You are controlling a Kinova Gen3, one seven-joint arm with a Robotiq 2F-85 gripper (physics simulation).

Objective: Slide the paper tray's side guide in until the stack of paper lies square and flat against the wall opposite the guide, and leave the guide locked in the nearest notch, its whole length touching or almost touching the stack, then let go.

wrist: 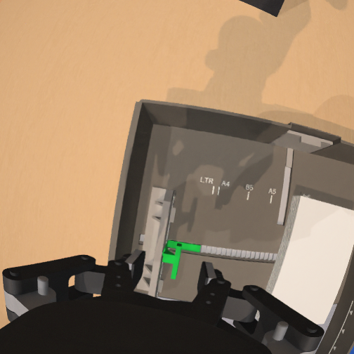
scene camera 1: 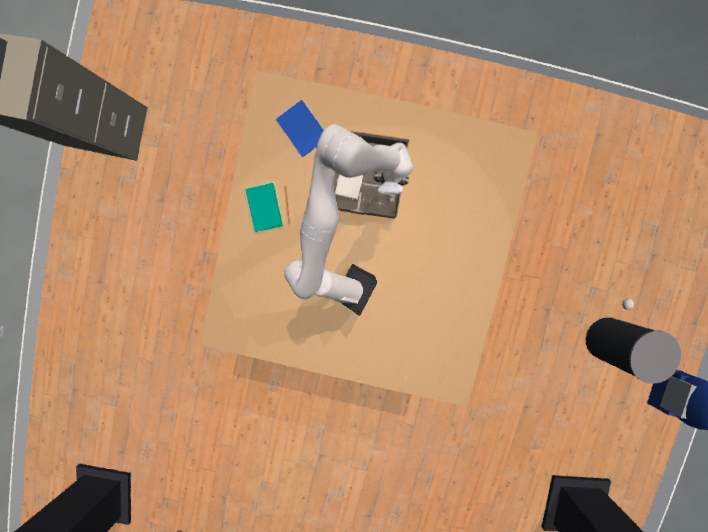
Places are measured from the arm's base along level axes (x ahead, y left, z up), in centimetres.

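Pixels of known places: arm's base, origin of its link: (scene camera 1: 352, 291).
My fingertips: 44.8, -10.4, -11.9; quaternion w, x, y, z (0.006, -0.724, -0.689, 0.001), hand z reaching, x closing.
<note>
Ahead of a thing's pixels: the offset from my fingertips to its top centre, as dx, dy, dz. "spot": to the spot under its first point.
The dark paper tray @[spot: -13.1, +8.1, -6.1] (scene camera 1: 366, 215) (wrist: 215, 118) holds a white stack of paper @[+1.5, +16.7, -6.1] (scene camera 1: 347, 186) (wrist: 320, 255). In the wrist view the stack lies on the right, partly cut off; its contact with the wall opposite the guide is not clear. The grey side guide (wrist: 159, 235) stands upright near the tray's left wall, with a wide gap between it and the stack. Its green latch (wrist: 175, 247) is on the side toward the stack, over the notched strip (wrist: 240, 253). My gripper (scene camera 1: 391, 178) (wrist: 171, 268) is partly open, one finger on each side of the guide and latch, holding nothing.
A slim light bar (wrist: 285, 190) stands on the tray floor near the stack, right of the size marks. A blue sheet @[+22.9, +40.7, -9.3] (scene camera 1: 301, 128), a green block @[-14.1, +54.7, -8.3] (scene camera 1: 263, 207) and a thin brown stick @[-11.9, +44.3, -9.4] (scene camera 1: 287, 204) lie left of the tray. The arm hangs over the tray's left part.
</note>
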